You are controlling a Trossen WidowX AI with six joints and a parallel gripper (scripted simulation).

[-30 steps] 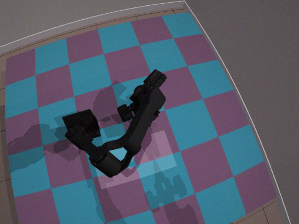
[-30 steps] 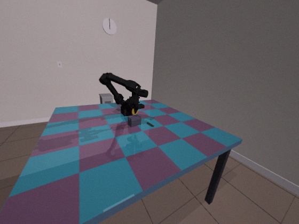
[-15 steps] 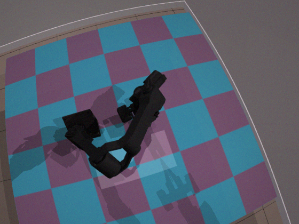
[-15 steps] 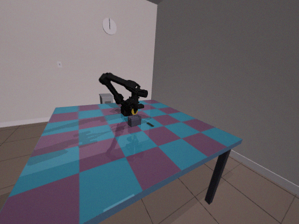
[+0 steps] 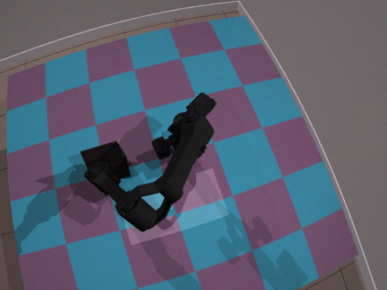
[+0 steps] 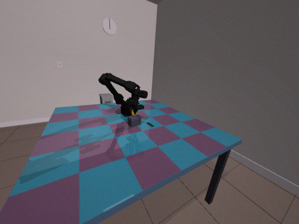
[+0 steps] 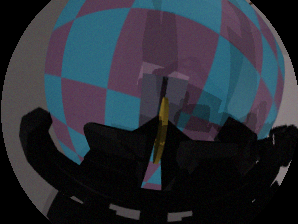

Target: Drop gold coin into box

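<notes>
Right now the gold coin is 2 cm above my gripper tip.
</notes>
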